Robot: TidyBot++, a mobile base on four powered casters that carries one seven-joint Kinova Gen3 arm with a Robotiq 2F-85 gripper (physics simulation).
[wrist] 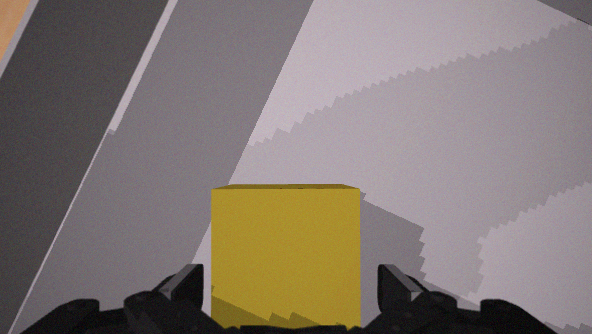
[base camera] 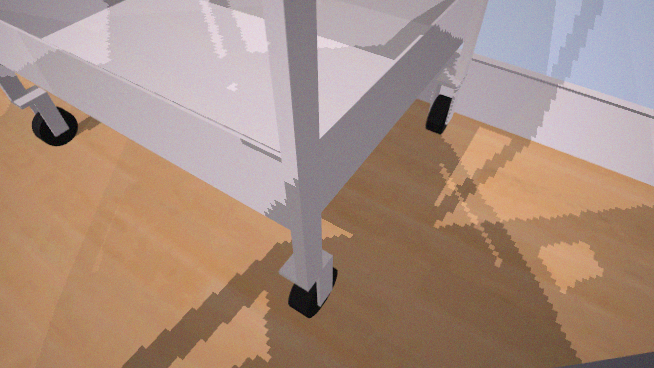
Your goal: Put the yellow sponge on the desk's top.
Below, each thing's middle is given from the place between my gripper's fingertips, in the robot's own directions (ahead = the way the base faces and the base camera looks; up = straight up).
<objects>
The yellow sponge [wrist: 278, 251] is right at my hand.
</objects>
